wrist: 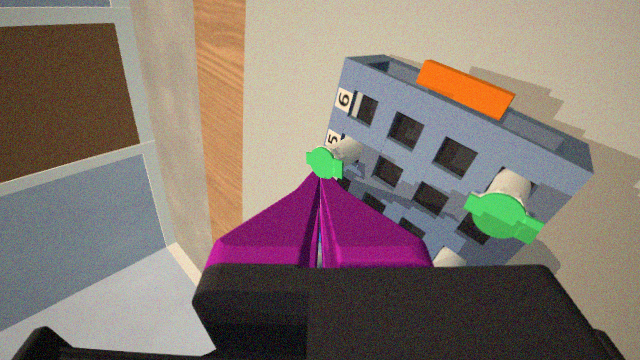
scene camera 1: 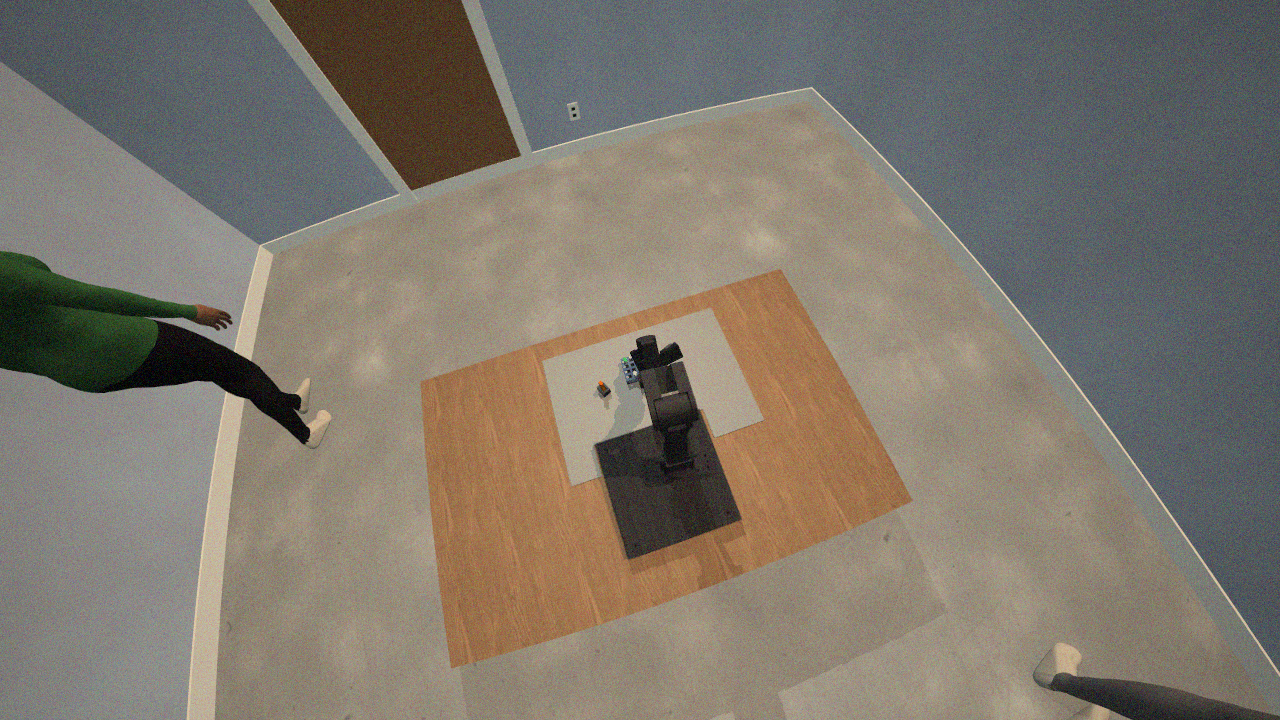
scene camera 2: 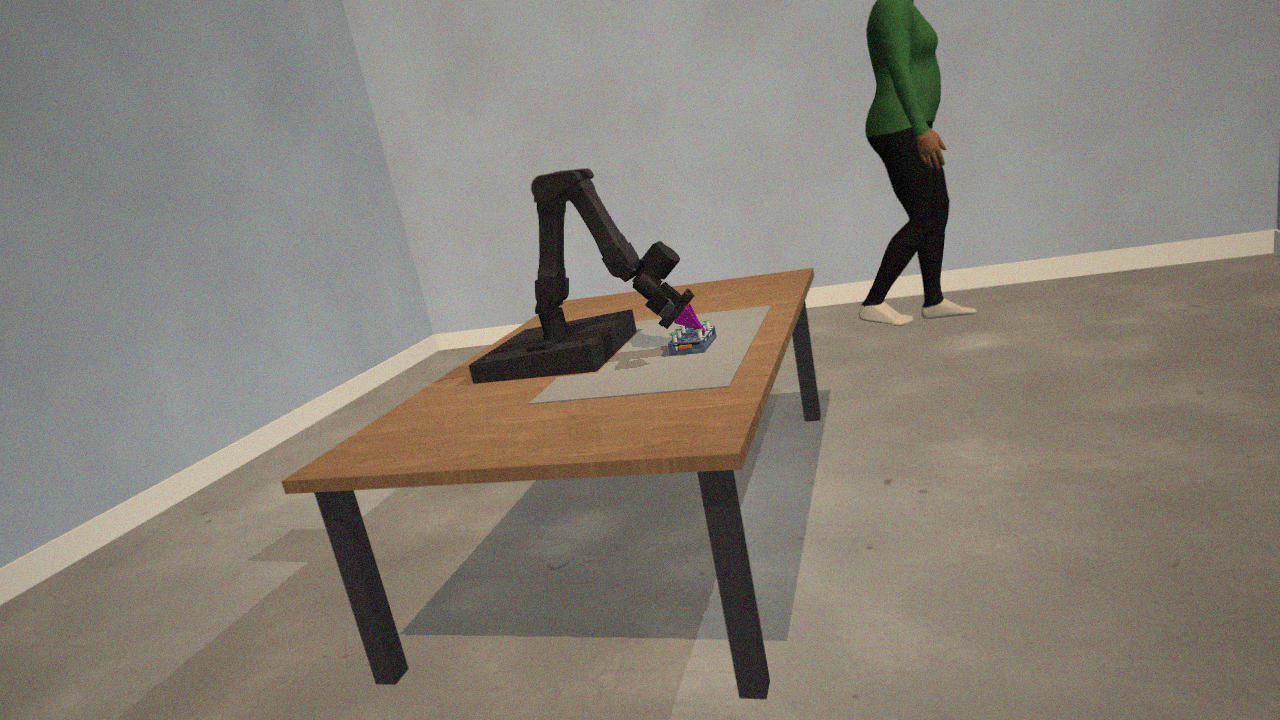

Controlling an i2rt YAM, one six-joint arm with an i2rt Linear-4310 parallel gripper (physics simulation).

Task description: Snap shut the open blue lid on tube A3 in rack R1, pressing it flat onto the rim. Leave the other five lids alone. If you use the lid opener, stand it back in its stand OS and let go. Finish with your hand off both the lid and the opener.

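Places are measured from the arm's base along level axes (x back, y right, z up), in metres.
Pixels of known places: gripper, fingertip midpoint: [wrist: 320, 180] [scene camera 2: 704, 332]; arm's base, origin of the base link: [scene camera 1: 676, 466] [scene camera 2: 557, 338].
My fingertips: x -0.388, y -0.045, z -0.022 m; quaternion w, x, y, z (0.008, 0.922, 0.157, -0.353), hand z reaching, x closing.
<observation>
Ahead of a thing's pixels: the offset from my fingertips to its middle. "spot": to the spot under its first point. Level surfaces: height alone.
Rack R1 @(dx +0.037, dy +0.000, dz -0.011 m) [scene camera 1: 630, 371] [scene camera 2: 691, 344] [wrist: 431, 143] is a blue-grey block with square holes and number labels, standing on the mat. My gripper [scene camera 2: 700, 327] [wrist: 320, 180] is shut, with nothing between its magenta fingers. Its tips are low over the rack, and in the wrist view they overlap the lower edge of a green lid @(dx +0.005, dy +0.021, dz +0.013 m) [wrist: 324, 162] near label 5; whether they touch anything is unclear. Another green lid @(dx +0.060, dy +0.047, dz +0.013 m) [wrist: 500, 215] is on a tube at the right. Tube A3 and its blue lid are hidden behind the fingers, apart from a sliver of blue between them.
A small dark stand with an orange-topped piece @(dx +0.097, dy -0.143, dz +0.011 m) [scene camera 1: 601, 385] is left of the rack on the grey mat @(dz -0.035 m) [scene camera 1: 572, 447] [scene camera 2: 626, 386]. An orange block @(spot: dx +0.031, dy +0.063, dz -0.011 m) [wrist: 465, 90] is at the rack's edge. A person in green [scene camera 1: 80, 331] [scene camera 2: 904, 71] stands beyond the table.
</observation>
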